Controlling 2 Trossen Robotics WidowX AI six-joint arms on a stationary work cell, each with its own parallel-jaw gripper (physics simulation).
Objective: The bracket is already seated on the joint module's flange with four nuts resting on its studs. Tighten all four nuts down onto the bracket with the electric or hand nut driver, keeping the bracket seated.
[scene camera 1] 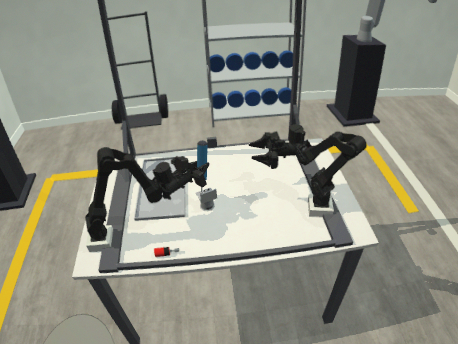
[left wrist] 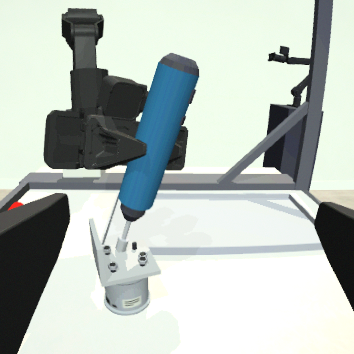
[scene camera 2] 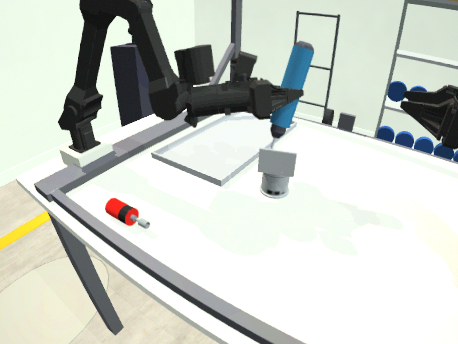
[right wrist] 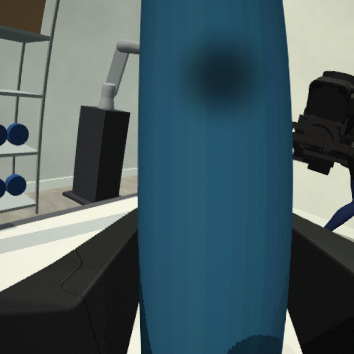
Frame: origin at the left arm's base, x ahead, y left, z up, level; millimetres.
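Where they show: left gripper, fingertip midpoint: (scene camera 1: 250, 151) (left wrist: 197, 211) (scene camera 2: 402, 98) (right wrist: 300, 138); right gripper, fingertip midpoint: (scene camera 1: 206, 161) (left wrist: 163, 150) (scene camera 2: 300, 91) (right wrist: 207, 219); left arm's base at its link origin: (scene camera 1: 321, 202); right arm's base at its link origin: (scene camera 1: 98, 235) (scene camera 2: 84, 145).
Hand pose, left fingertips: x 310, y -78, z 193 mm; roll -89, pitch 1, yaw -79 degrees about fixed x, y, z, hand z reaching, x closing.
Observation:
Each offset is from my left fingertips to the top centre of the thing.
The grey bracket (scene camera 1: 208, 195) (scene camera 2: 277, 162) (left wrist: 128, 271) sits on the joint module {dx +178, dy +95, dz -159 mm} (scene camera 1: 207, 205) (scene camera 2: 274, 185) (left wrist: 118, 294). In the left wrist view, nuts show at left studs; two nut shapes {dx +172, dy +70, dz -157 mm} (left wrist: 143, 258) crowd the near right stud. The dark back-right stud {dx +202, dy +89, dz -159 mm} (left wrist: 134, 245) looks bare. My right gripper (scene camera 1: 202, 173) (scene camera 2: 291, 95) (left wrist: 163, 150) (right wrist: 207, 219) is shut on the blue electric driver {dx +190, dy +69, dz +67 mm} (scene camera 1: 202, 151) (scene camera 2: 299, 65) (left wrist: 162, 120) (right wrist: 215, 150). It leans, its socket {dx +194, dy +98, dz -119 mm} (left wrist: 121, 245) at the bracket between the studs. My left gripper (scene camera 1: 259, 152) (scene camera 2: 405, 100) (left wrist: 197, 211) is open, apart from the bracket.
The red hand nut driver {dx +289, dy +372, dz -199 mm} (scene camera 1: 161, 251) (scene camera 2: 117, 209) lies near the table's front edge. A shallow grey tray {dx +413, dy -12, dz -217 mm} (scene camera 1: 161, 218) (scene camera 2: 187, 171) lies beside the module, under my right arm. Dark frame rails (scene camera 1: 225, 252) (scene camera 2: 150, 265) border the table.

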